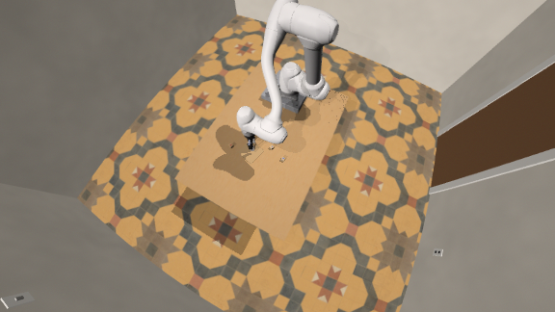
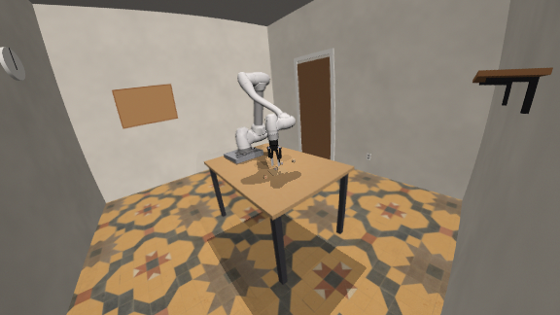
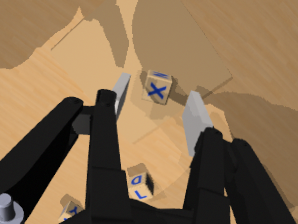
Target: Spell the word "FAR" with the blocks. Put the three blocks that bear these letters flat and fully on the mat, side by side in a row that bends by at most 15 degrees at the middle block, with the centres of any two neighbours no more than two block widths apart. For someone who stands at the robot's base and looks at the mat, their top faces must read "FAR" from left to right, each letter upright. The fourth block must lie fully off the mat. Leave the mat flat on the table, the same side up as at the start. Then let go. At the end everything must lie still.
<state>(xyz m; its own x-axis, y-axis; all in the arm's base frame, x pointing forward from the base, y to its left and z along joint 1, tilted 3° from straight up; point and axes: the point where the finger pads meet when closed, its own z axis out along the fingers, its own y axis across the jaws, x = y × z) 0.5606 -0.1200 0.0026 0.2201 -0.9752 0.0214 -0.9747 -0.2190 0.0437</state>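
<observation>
Right now my hand is 70 mm above the tan mat, 30 mm short of it and 10 mm to the left of it. Round my hand: R block: 160 mm to the right, 60 mm below, 30 mm ahead.
</observation>
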